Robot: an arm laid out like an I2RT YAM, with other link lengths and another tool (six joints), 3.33 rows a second.
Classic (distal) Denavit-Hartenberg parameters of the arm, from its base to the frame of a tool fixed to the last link. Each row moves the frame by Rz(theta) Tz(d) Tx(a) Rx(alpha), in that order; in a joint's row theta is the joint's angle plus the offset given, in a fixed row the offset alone. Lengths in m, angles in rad.
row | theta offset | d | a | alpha
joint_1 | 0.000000 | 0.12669 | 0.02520 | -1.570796
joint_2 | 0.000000 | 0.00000 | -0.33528 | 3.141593
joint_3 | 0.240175 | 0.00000 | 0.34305 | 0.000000
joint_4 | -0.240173 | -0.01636 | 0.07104 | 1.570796
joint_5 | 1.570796 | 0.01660 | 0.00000 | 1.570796
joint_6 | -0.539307 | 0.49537 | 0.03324 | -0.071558
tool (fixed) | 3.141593 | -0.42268 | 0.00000 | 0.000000
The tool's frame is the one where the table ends.
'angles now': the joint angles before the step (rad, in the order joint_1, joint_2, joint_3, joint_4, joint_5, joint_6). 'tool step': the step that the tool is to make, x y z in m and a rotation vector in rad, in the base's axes. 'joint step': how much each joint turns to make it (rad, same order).
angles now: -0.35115, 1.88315, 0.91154, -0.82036, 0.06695, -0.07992
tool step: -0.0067, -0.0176, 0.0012, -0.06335, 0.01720, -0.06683
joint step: -0.03355, 0.00014, -0.00001, 0.00242, 0.05646, 0.04694
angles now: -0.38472, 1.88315, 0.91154, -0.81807, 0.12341, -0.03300
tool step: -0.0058, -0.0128, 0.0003, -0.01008, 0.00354, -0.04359
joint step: -0.03421, -0.00001, 0.00012, -0.00091, 0.00837, 0.01157
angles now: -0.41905, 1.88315, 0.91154, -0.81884, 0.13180, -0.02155
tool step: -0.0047, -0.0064, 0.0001, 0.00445, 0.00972, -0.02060
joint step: -0.02058, 0.00004, 0.00020, -0.01086, 0.00000, 0.00002
